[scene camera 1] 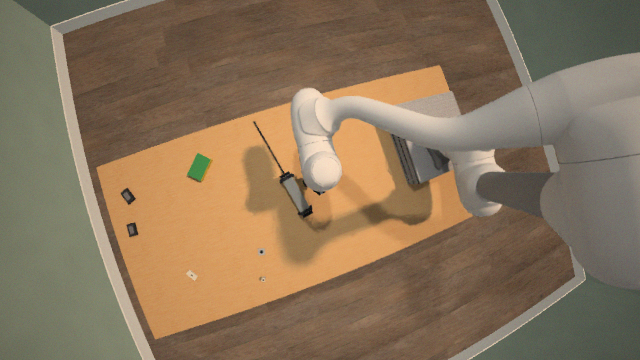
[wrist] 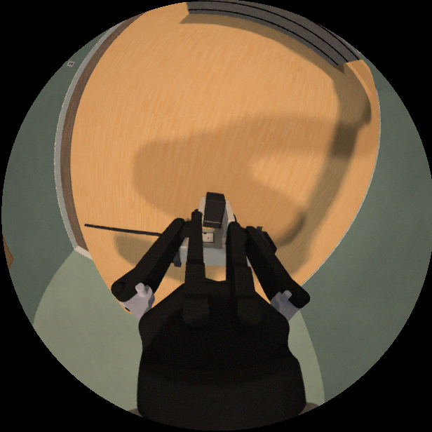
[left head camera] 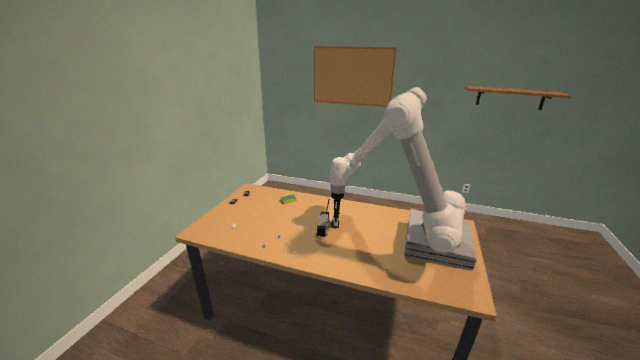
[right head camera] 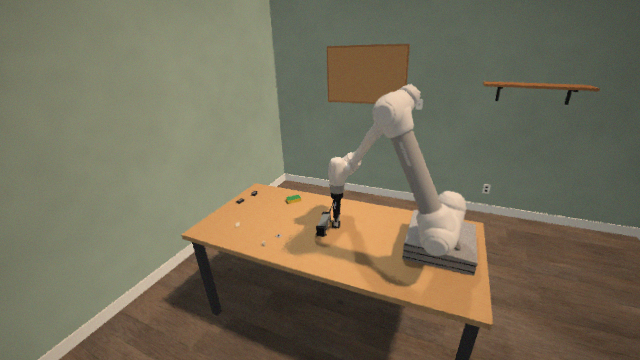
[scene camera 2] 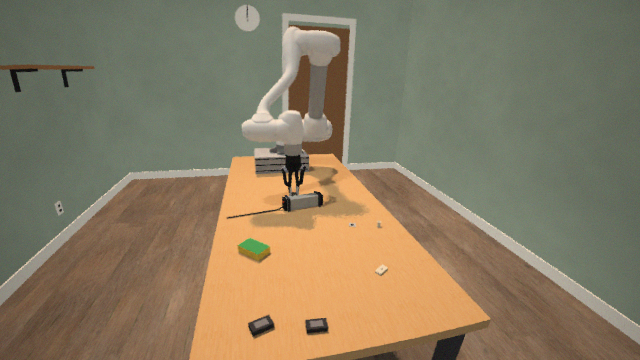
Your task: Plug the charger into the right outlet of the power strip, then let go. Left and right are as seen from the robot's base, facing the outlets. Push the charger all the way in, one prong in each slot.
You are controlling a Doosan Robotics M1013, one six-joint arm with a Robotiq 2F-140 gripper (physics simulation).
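Frame: origin at the arm's base, x ahead, y left, z up, level; centimetres.
Seen in the pictures: gripper, between the fingertips: (left head camera: 336, 224) (right head camera: 336, 224).
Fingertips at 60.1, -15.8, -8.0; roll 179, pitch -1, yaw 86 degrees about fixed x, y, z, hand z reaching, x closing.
Observation:
Pixels of each thing's middle, then the offset from my fingertips to it, as dx, dy, dz. "pt": a spot on its surface instead.
- grey power strip, middle of its body: (scene camera 1: 296, 194) (scene camera 2: 302, 200) (right head camera: 323, 223) (left head camera: 323, 223) +8.1, +1.9, +1.2
- yellow sponge, middle of its body: (scene camera 2: 254, 248) (scene camera 1: 200, 167) (left head camera: 288, 199) (right head camera: 293, 199) +38.1, -29.3, -0.4
- small white plate, middle of its body: (scene camera 2: 381, 269) (scene camera 1: 192, 275) +65.4, +9.1, -1.4
- cord, a spot on its surface: (scene camera 1: 269, 147) (scene camera 2: 256, 212) pt +7.8, -21.8, -1.1
My gripper (left head camera: 336, 224) (right head camera: 336, 224) (scene camera 2: 294, 192) (wrist: 213, 205) is shut on the black charger (wrist: 215, 210), low over the table on the robot-base side of the power strip. The grey power strip (left head camera: 324, 220) (right head camera: 324, 221) (scene camera 1: 296, 195) (scene camera 2: 303, 201) (wrist: 212, 257) has black end caps and lies on the table, its cord running out from one end. In the wrist view, a pale outlet (wrist: 208, 237) shows between the fingers, close beyond the charger; I cannot tell which outlet it is. The prongs are hidden, and whether they touch the slots cannot be seen.
A green and yellow sponge (scene camera 1: 200, 167) (scene camera 2: 254, 249), two small black items (scene camera 2: 261, 325) (scene camera 2: 316, 325) and a small white plate (scene camera 1: 192, 275) (scene camera 2: 381, 270) lie beyond the strip. Two tiny parts (scene camera 1: 261, 251) (scene camera 1: 263, 279) lie near one long edge. The cord (scene camera 1: 269, 147) (scene camera 2: 255, 214) stretches toward the other.

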